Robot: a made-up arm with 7 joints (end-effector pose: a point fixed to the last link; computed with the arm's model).
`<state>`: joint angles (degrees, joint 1 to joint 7).
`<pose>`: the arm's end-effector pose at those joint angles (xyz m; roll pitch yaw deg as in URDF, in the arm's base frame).
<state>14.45 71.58 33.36 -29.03 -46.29 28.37 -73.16</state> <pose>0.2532 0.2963 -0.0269 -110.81 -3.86 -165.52</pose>
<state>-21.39 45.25 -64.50 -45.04 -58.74 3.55 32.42</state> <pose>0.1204 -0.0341 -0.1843 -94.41 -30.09 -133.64</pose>
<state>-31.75 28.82 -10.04 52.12 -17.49 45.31 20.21</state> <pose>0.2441 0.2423 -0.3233 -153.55 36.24 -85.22</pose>
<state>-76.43 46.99 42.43 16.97 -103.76 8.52 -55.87</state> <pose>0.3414 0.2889 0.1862 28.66 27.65 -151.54</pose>
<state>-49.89 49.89 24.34 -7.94 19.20 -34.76 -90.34</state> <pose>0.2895 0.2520 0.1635 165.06 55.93 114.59</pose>
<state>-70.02 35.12 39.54 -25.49 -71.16 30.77 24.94</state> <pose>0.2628 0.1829 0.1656 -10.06 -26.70 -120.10</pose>
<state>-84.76 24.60 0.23 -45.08 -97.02 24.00 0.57</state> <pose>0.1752 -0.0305 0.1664 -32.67 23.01 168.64</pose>
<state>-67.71 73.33 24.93 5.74 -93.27 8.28 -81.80</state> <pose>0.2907 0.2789 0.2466 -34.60 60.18 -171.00</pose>
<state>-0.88 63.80 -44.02 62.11 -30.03 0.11 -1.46</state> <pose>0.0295 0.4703 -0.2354 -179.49 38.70 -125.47</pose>
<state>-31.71 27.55 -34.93 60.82 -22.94 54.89 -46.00</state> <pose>0.2035 0.2399 -0.3584 175.55 -24.49 -94.38</pose>
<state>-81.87 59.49 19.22 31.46 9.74 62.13 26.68</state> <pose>0.3100 0.3583 0.1344 -75.97 15.32 -11.34</pose>
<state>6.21 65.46 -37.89 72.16 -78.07 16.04 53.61</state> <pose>-0.0557 0.4515 -0.2184 -22.60 76.56 80.62</pose>
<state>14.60 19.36 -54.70 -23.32 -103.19 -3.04 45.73</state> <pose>0.0417 -0.0966 -0.2112 166.24 -29.39 -31.69</pose>
